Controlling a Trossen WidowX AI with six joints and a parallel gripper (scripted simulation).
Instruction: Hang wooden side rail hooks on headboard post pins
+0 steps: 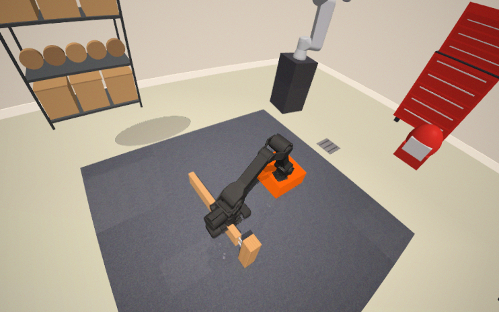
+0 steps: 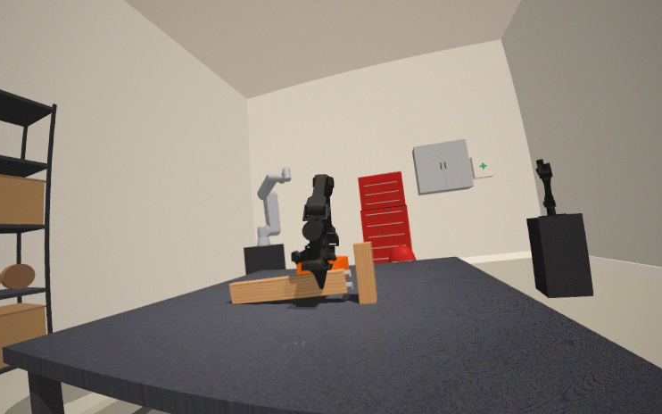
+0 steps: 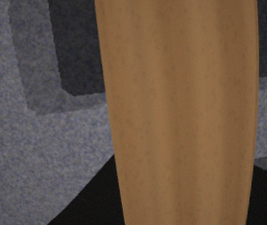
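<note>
My gripper tip is now 30 mm past the upright headboard post, 140 mm to the right of it and 40 mm below it.
</note>
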